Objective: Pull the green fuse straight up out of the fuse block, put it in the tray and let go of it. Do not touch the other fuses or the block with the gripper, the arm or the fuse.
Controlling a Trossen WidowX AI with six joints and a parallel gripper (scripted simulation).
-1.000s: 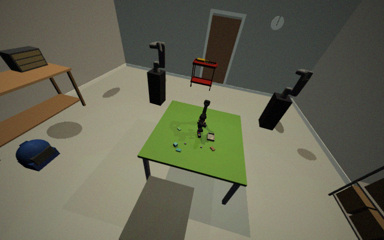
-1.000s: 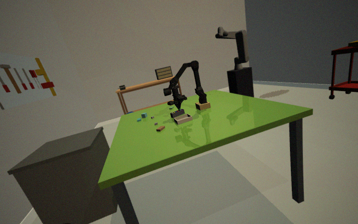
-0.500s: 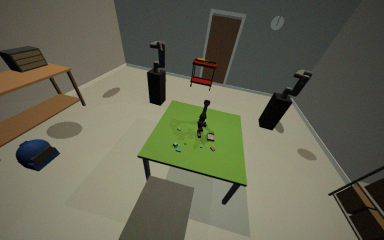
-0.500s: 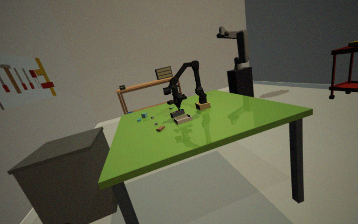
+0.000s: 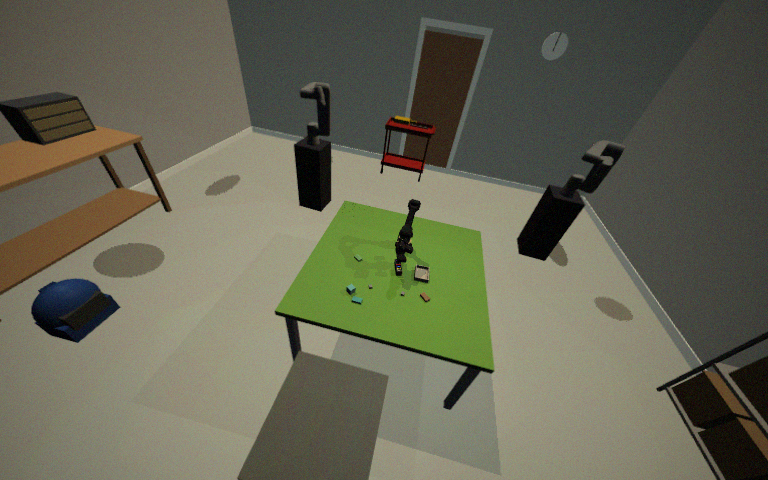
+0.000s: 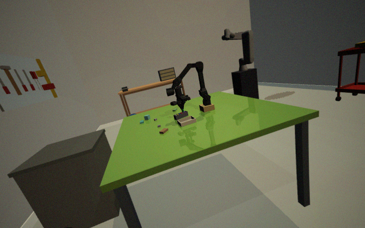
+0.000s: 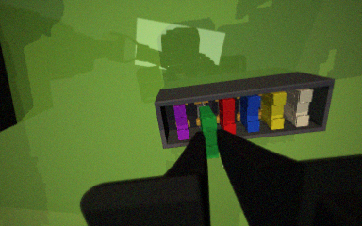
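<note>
Right now the purple fuse is 40 mm below my gripper tip, 20 mm behind it and 10 mm to the right of it. The rest, counted from my gripper tip: red fuse (40 mm below, 20 mm ahead, 10 mm to the left); green fuse (10 mm below); blue fuse (40 mm below, 40 mm ahead, 10 mm to the left).
</note>
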